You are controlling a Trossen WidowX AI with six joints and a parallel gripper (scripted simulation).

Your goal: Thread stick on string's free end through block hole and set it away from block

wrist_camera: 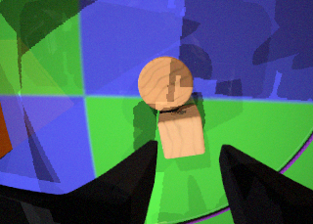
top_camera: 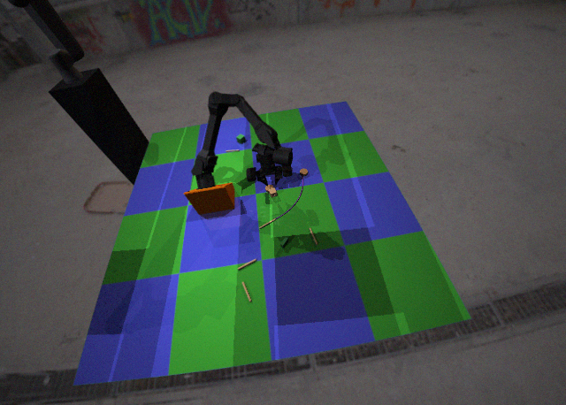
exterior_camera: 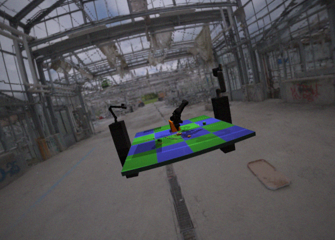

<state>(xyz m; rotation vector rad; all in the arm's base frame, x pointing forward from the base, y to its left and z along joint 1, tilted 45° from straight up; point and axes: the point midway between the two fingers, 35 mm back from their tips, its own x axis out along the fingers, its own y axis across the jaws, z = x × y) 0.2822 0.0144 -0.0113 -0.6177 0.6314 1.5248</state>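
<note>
Right now my gripper tip is 1 cm to the left of the wooden block and 5 cm above it. The rest, counted from my gripper tip: thin wooden stick (2 cm behind, 15 cm to the right, 6 cm below); round wooden button (16 cm ahead, 10 cm to the left, 5 cm below); purple string (15 cm to the right, 6 cm below).
</note>
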